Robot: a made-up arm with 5 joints. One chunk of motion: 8 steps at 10 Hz.
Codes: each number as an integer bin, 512 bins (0 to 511) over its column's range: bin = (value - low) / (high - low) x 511, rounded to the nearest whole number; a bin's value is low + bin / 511 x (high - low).
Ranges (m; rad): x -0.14..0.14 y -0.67..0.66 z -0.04..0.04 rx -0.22..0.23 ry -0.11..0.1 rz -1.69..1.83
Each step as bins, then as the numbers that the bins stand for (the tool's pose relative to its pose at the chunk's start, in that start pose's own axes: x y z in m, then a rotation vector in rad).
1 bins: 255 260 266 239 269 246
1 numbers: -0.0003 0.0067 0.0016 -0.0095 0.0005 0.0046
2 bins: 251 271 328 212 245 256
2 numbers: -0.0025 0.0353 0.0114 -0.0333 -0.0093 0.0734
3 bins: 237 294 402 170 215 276
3 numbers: -0.0101 0.0952 0.0229 -0.0703 -0.0216 0.2112
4 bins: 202 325 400 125 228 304
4 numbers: -0.0293 0.1759 0.0226 -0.1099 -0.0163 0.4041
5 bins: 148 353 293 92 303 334
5 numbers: -0.0589 0.2488 0.0059 -0.1390 0.0145 0.6107
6 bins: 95 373 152 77 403 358
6 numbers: -0.0879 0.3008 -0.0162 -0.1522 0.0556 0.7761
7 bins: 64 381 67 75 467 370
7 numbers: -0.1049 0.3216 -0.0295 -0.1540 0.0819 0.8587
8 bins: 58 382 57 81 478 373
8 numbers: -0.1082 0.3242 -0.0311 -0.1487 0.0864 0.8794
